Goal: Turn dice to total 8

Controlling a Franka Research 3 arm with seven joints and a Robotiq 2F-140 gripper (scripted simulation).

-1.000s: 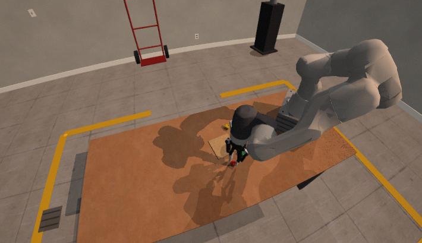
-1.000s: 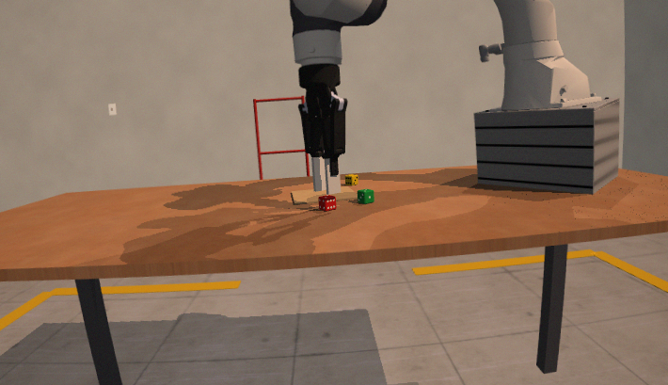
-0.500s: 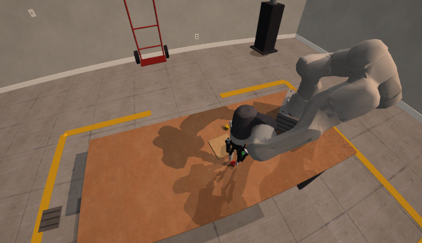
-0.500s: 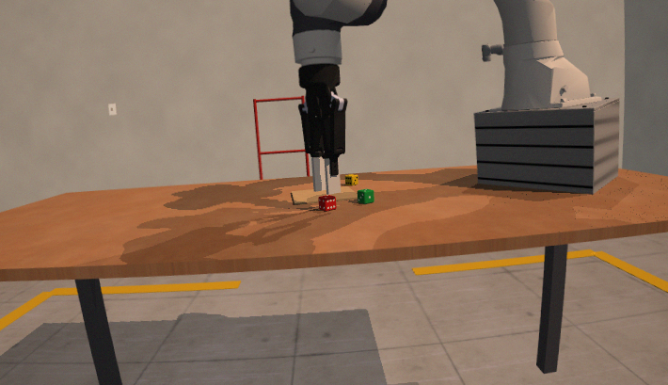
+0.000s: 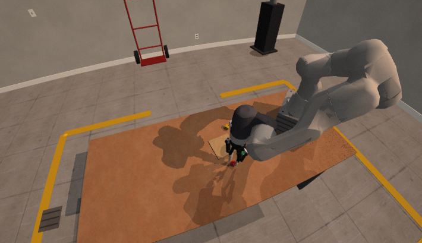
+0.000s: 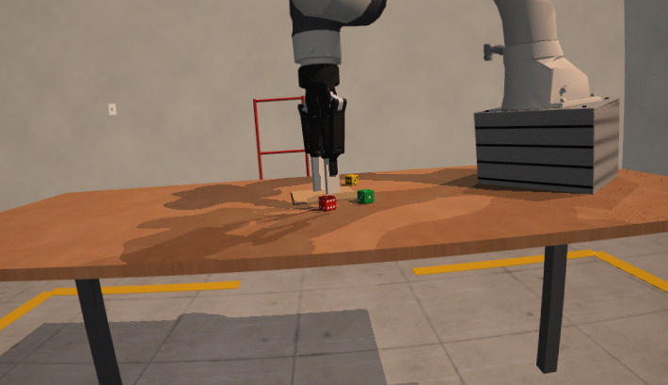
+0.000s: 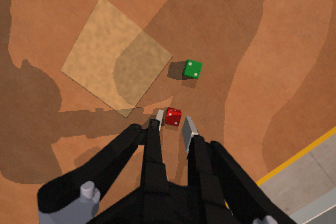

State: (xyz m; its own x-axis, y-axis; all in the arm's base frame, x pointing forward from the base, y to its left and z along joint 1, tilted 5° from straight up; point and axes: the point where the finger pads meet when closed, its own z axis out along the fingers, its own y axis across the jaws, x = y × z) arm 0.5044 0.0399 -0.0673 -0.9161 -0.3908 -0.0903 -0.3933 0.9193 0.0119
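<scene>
My gripper is now 50 mm above the red die. Round my hand: green die: 80 mm behind, 20 mm to the right, 50 mm below; then tan mat: 20 mm behind, 130 mm to the right, 60 mm below; then yellow die: 110 mm behind, 240 mm to the right, 50 mm below.
</scene>
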